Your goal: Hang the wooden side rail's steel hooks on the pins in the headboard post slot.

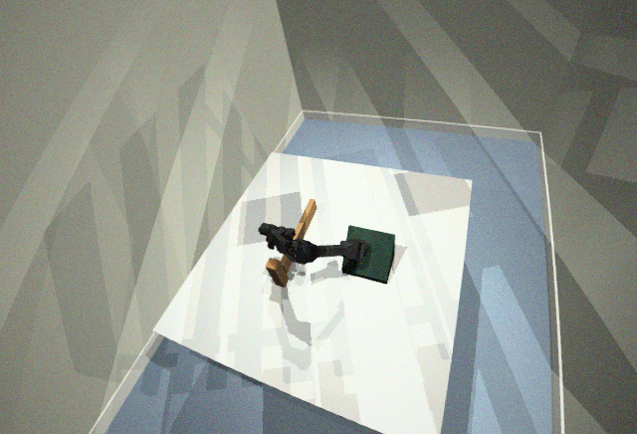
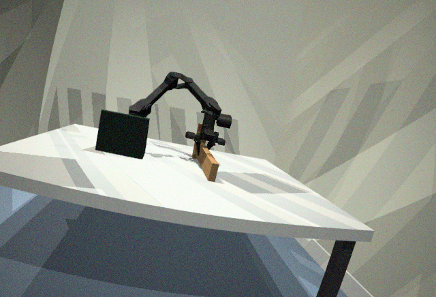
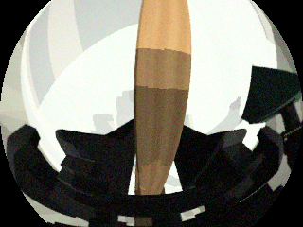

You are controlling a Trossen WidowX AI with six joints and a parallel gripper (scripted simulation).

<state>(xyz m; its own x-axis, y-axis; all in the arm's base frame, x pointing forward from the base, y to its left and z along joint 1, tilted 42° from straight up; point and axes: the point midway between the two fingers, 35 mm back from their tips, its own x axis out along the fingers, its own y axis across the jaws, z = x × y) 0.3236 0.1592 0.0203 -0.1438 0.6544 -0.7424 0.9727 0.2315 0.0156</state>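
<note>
The wooden headboard post is 13 cm to the left of my gripper tip, 4 cm above it and 2 cm behind it.
</note>
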